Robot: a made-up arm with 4 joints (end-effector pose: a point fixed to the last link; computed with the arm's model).
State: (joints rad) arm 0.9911 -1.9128 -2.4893 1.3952
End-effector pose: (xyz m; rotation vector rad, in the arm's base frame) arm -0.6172 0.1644 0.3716 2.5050 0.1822 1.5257
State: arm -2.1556 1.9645 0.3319 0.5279
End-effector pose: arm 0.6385 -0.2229 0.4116 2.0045 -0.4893 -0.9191
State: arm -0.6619 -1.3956 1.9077 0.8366
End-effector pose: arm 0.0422 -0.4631 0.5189 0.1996 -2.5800 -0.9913
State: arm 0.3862 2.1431 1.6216 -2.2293
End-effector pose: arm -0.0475 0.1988 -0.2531 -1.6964 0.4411 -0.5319
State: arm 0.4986 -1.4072 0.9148 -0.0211
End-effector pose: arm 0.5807 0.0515 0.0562 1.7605 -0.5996 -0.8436
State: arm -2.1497 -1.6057 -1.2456 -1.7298
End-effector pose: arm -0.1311 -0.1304 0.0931 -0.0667 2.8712 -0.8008
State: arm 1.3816 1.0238 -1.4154 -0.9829
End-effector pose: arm -0.3412 0.4570 0.0577 0.1668 2.3666 0.4280
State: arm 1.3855 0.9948 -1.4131 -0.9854
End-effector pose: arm -0.3404 0.4596 0.0652 0.1820 2.3607 0.4671
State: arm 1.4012 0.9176 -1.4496 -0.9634
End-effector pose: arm -0.3507 0.4625 0.0937 0.2214 2.3545 0.5807
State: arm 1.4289 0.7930 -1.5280 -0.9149
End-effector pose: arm -0.3727 0.4585 0.1441 0.2805 2.3399 0.7701
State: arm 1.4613 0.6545 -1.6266 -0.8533
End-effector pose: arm -0.3992 0.4407 0.2012 0.3387 2.3104 0.9861
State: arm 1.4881 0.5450 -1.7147 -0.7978
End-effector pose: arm -0.4216 0.4152 0.2451 0.3777 2.2765 1.1608
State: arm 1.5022 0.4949 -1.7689 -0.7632
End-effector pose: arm -0.4347 0.3973 0.2663 0.3917 2.2598 1.2453
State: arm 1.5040 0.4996 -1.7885 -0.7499
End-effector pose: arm -0.4395 0.3932 0.2691 0.3872 2.2667 1.2448
